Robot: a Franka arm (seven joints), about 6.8 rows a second.
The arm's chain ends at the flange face. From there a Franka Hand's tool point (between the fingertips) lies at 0.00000 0.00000 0.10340 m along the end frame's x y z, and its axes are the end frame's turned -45 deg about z.
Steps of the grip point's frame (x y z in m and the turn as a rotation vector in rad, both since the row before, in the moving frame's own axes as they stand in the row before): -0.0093 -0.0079 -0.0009 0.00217 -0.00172 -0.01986; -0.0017 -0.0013 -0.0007 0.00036 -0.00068 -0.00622; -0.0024 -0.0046 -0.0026 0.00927 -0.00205 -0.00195; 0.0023 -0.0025 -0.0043 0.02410 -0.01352 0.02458; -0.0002 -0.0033 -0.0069 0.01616 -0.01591 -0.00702; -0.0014 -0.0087 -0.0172 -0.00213 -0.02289 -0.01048; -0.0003 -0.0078 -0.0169 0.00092 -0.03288 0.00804; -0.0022 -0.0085 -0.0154 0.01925 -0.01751 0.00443; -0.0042 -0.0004 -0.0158 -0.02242 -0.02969 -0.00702
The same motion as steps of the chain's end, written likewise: -0.0119 0.0010 -0.0009 0.00032 -0.00275 -0.01986; -0.0020 0.0003 -0.0007 -0.00023 -0.00074 -0.00622; -0.0041 -0.0010 -0.0026 0.00511 -0.00800 -0.00195; 0.0026 -0.0026 -0.0043 0.00748 -0.02660 0.02458; -0.0001 -0.0022 -0.0069 0.00018 -0.02268 -0.00702; -0.0056 -0.0070 -0.0172 -0.01769 -0.01468 -0.01048; -0.0032 -0.0076 -0.0168 -0.02260 -0.02390 0.00804; -0.0049 -0.0043 -0.0154 0.00123 -0.02599 0.00443; -0.0027 -0.0011 -0.0157 -0.03685 -0.00514 -0.00702
